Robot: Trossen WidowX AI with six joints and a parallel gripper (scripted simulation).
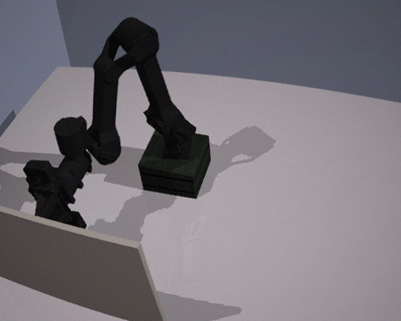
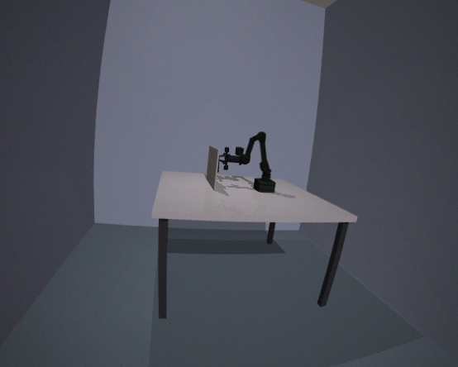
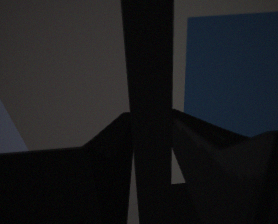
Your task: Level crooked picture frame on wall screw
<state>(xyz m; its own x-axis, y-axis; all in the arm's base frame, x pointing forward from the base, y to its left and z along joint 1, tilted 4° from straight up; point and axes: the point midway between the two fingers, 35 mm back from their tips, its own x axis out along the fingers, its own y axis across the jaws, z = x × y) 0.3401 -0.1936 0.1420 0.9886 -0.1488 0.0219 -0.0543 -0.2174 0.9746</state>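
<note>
The picture frame lies 50 mm below my gripper tip, 10 mm to the left of it and 10 mm ahead of it. The rest, counted from my gripper tip: wall panel: 70 mm below, 20 mm ahead, 10 mm to the left.
</note>
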